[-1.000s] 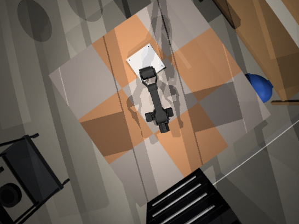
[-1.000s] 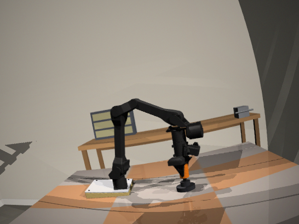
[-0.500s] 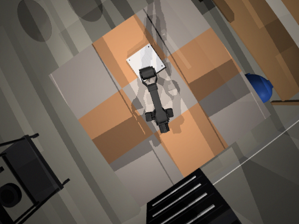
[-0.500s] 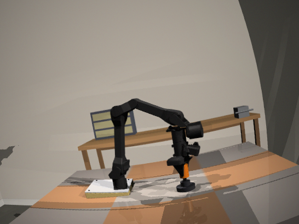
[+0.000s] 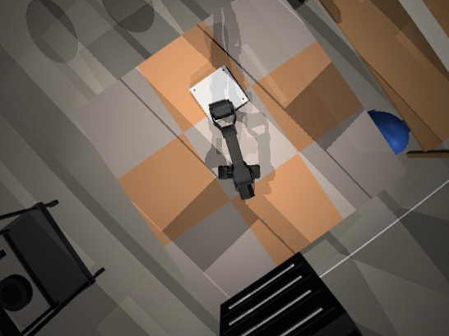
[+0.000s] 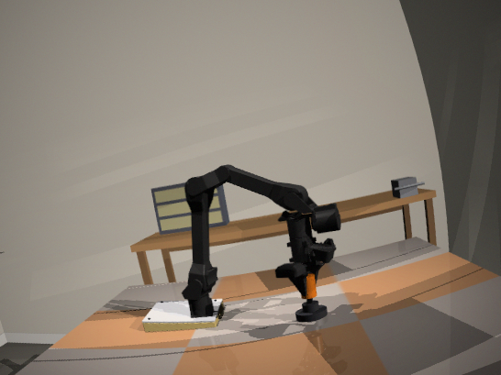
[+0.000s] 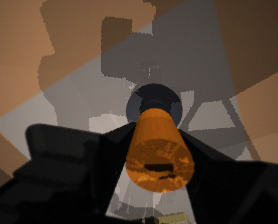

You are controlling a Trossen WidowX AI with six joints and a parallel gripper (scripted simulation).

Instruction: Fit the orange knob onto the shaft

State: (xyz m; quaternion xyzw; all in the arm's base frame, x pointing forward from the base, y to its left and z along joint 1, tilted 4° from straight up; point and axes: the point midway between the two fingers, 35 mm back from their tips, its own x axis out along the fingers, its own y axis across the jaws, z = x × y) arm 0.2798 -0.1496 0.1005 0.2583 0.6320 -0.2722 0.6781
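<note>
The orange knob lies 20 mm above my gripper tip. Also, from my gripper tip: round dark pedestal (40 mm below).
</note>
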